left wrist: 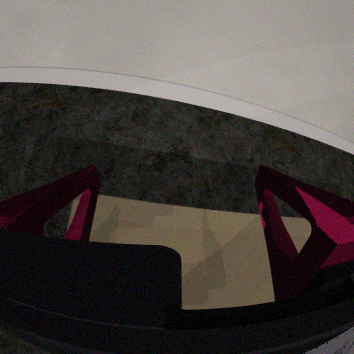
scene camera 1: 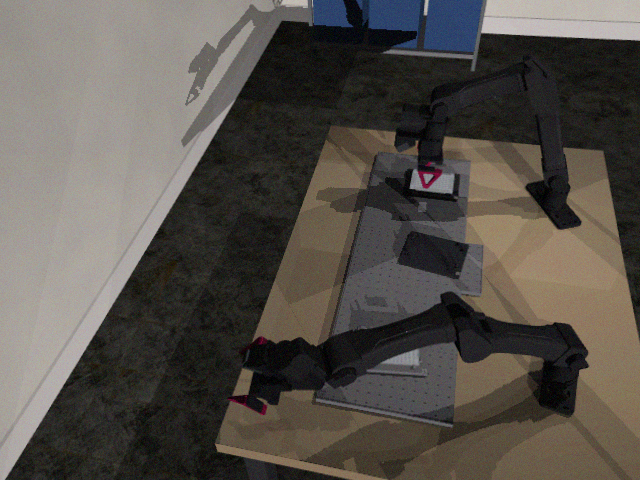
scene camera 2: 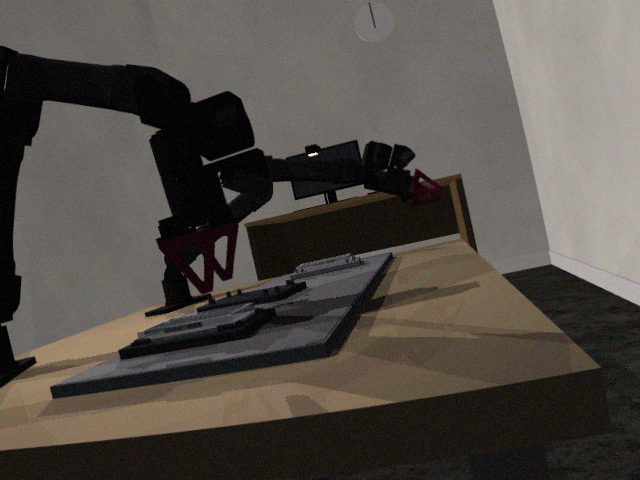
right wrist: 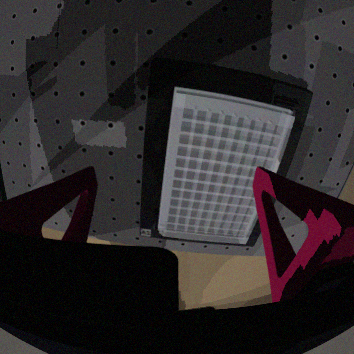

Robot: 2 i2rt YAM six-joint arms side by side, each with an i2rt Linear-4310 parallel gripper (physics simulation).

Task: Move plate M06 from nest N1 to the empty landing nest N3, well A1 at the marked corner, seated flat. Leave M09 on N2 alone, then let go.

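Observation:
A pale well plate lies in the black nest at the far end of the board. The A1 tag shows at that nest's lower-left corner in the right wrist view. My right gripper is open above this plate; one finger overlaps the plate's right edge in its wrist view. An empty dark nest sits mid-board. Another pale plate is partly hidden by the left arm. Plate names are unreadable. My left gripper is open and empty.
The perforated grey board carries the nests and lies on the wooden table. The left arm stretches across the board's near part in scene camera 1. A monitor stands in the background.

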